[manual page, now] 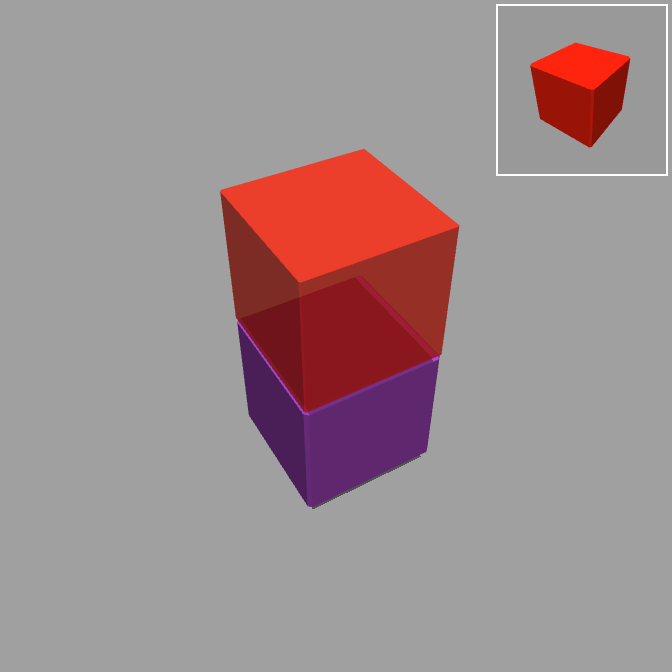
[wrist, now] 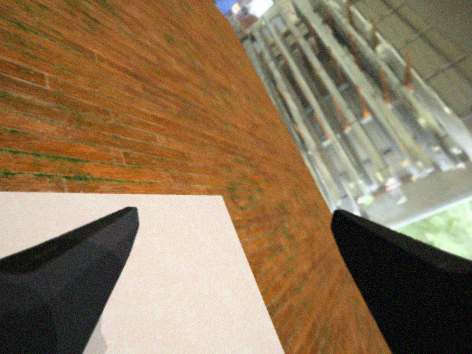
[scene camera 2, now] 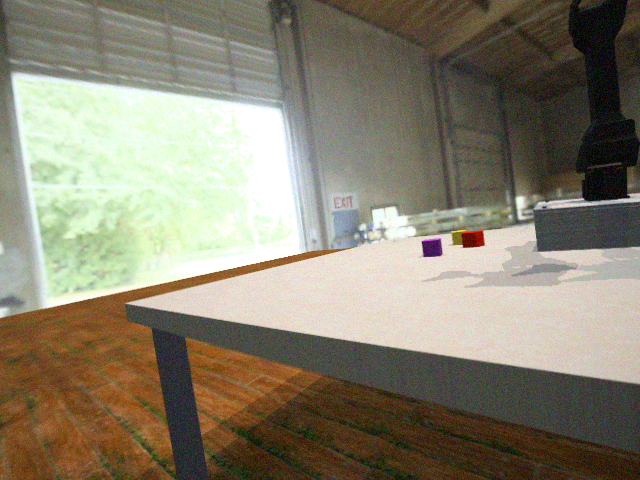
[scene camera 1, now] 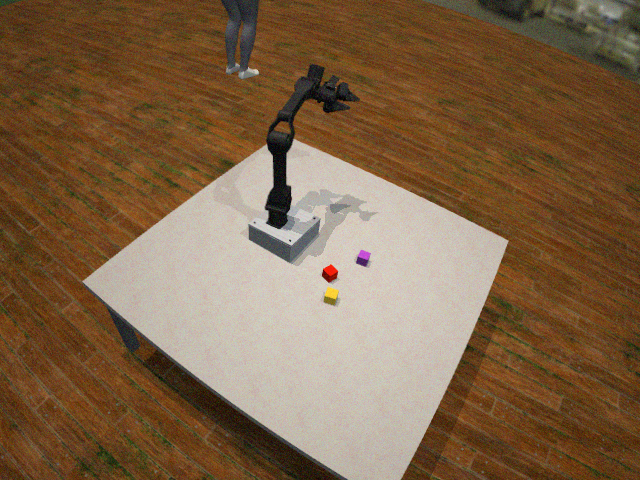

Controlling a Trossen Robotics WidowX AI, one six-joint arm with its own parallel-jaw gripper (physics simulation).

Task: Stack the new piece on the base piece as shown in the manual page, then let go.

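Where they show: gripper, fingertip midpoint: [wrist: 237,217] [scene camera 1: 354,104]; arm's base at its link origin: [scene camera 2: 605,198] [scene camera 1: 277,222].
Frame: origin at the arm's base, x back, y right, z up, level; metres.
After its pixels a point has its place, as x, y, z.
Note:
A purple cube [scene camera 1: 363,258] @(-0.355, -0.062, -0.048) [scene camera 2: 432,247] @(-0.343, -0.101, -0.065), a red cube [scene camera 1: 329,273] @(-0.279, 0.079, -0.046) [scene camera 2: 473,238] @(-0.270, 0.037, -0.063) and a yellow cube [scene camera 1: 331,296] @(-0.334, 0.168, -0.046) [scene camera 2: 458,237] @(-0.326, 0.133, -0.065) lie apart on the white table [scene camera 1: 258,320] @(-0.160, 0.370, -0.088) [scene camera 2: 310,304] @(-0.403, -0.530, -0.087) [wrist: 185,280] @(-0.521, -0.349, -0.087). In the second scene view the red cube partly covers the yellow one. Which cube is the base piece and which the new piece, I cannot tell. My gripper [scene camera 1: 354,103] @(-0.086, -0.397, 0.382) [wrist: 237,217] @(-0.086, -0.397, 0.382) is open and empty, high above the table and well away from the cubes. The cubes do not show in the wrist view.
The arm's grey base block [scene camera 1: 284,240] @(-0.080, 0.075, 0.008) [scene camera 2: 584,227] @(-0.053, -0.125, -0.046) stands on the table beside the cubes. The arm's shadow falls across the table top. A person's legs [scene camera 1: 240,36] show on the wooden floor beyond the table. The wrist view shows a table corner and the floor.

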